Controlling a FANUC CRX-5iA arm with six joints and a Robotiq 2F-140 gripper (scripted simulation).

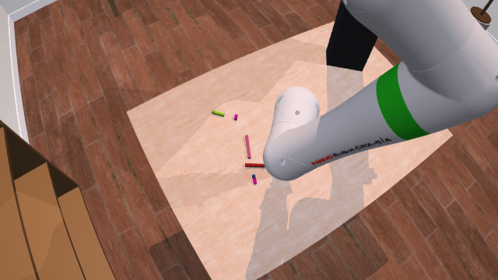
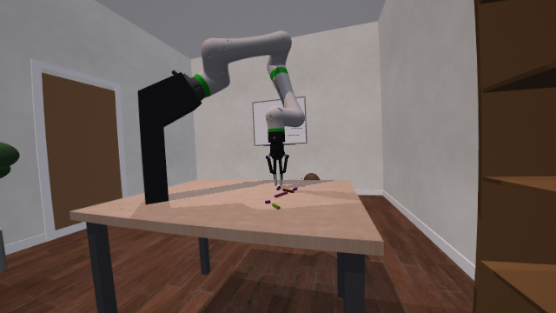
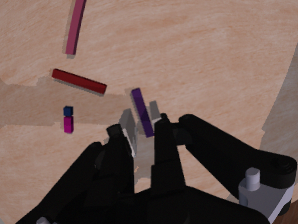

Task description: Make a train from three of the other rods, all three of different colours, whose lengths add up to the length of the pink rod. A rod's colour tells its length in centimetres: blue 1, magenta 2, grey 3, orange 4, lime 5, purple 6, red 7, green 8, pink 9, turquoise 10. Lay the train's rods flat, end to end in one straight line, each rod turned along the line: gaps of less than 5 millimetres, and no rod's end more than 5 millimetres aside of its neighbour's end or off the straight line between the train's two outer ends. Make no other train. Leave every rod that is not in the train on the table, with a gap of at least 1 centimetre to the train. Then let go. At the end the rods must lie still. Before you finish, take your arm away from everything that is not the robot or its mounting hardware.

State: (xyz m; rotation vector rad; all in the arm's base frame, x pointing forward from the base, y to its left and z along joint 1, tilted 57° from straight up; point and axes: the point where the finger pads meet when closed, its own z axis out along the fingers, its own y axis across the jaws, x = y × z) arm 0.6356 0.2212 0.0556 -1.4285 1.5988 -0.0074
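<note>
My gripper is now 5 cm above the purple rod. Also, from my hand: red rod: 7 cm ahead, 5 cm to the right, 5 cm below; then blue rod: 9 cm ahead, 5 cm below, 1 cm to the right; then pink rod: 13 cm to the right, 6 cm ahead, 5 cm below.
</note>
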